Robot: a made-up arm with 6 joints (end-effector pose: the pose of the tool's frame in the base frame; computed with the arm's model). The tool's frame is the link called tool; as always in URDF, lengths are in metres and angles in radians. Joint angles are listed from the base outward.
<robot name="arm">
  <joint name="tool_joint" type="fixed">
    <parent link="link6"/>
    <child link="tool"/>
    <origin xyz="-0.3 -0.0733 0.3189"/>
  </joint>
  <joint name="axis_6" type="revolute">
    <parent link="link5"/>
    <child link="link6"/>
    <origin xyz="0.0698 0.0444 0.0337"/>
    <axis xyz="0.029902 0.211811 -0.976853"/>
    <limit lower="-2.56" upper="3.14"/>
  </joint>
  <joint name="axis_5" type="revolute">
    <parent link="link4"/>
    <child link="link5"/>
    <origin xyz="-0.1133 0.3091 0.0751"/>
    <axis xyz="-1 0 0"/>
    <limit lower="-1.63" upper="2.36"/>
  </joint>
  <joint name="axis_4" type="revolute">
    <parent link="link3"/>
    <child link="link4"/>
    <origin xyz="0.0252 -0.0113 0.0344"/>
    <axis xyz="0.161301 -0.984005 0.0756"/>
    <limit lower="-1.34" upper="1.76"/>
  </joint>
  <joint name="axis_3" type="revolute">
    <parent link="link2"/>
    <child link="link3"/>
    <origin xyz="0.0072 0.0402 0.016"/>
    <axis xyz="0 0 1"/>
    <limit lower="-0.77" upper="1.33"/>
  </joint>
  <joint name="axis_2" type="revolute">
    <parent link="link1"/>
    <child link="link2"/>
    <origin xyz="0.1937 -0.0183 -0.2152"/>
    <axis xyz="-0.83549 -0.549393 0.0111"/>
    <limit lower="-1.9" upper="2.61"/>
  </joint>
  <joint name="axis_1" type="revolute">
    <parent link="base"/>
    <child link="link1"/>
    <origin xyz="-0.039 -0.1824 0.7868"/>
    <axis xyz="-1 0 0"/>
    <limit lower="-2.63" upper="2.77"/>
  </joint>
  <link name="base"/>
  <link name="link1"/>
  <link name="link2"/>
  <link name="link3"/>
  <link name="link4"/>
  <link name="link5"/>
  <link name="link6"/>
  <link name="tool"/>
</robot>
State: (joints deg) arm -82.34 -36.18 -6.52 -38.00 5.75 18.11
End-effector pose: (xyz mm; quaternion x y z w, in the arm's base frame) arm 467.1 -597.8 983.6 0.6130 0.4631 0.2812 0.5750
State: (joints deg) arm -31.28 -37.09 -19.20 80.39 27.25 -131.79
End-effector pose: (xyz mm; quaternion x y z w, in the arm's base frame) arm -74.9 -288.4 1069.2 -0.2674 -0.4503 0.5101 0.6824
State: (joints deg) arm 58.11 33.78 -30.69 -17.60 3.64 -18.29
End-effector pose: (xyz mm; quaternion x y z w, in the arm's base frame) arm 1.3 150.4 393.7 -0.6629 -0.1211 -0.0921 0.7331
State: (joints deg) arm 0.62 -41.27 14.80 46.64 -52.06 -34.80
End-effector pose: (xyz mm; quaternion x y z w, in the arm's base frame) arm -88.7 -274.5 530.8 0.6551 -0.4481 0.2296 0.5633
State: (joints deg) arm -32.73 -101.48 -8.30 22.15 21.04 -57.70
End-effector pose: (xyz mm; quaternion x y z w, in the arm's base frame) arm 288.5 -618.1 563.0 0.7685 -0.0579 0.2240 0.5966
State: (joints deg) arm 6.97 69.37 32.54 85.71 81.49 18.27
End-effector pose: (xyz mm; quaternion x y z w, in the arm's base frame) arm -36.2 -382.2 -133.3 -0.3417 -0.8889 0.0611 0.2990
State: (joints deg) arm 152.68 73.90 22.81 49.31 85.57 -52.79
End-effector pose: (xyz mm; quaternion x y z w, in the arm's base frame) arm -302.8 -606.4 1434.4 0.3495 -0.0543 -0.3041 0.8845
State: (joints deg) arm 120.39 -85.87 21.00 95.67 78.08 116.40
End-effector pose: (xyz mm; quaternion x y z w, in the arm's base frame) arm 296.2 351.6 570.6 0.0837 -0.7331 -0.6445 0.2005
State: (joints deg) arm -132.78 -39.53 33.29 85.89 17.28 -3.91
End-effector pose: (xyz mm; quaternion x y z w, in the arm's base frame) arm -444.1 -67.6 948.7 -0.8405 0.1748 0.5090 0.0619
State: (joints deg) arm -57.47 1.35 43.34 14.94 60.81 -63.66
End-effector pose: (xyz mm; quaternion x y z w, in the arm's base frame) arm -321.0 -322.6 1033.5 -0.1762 -0.4431 0.5457 0.6890
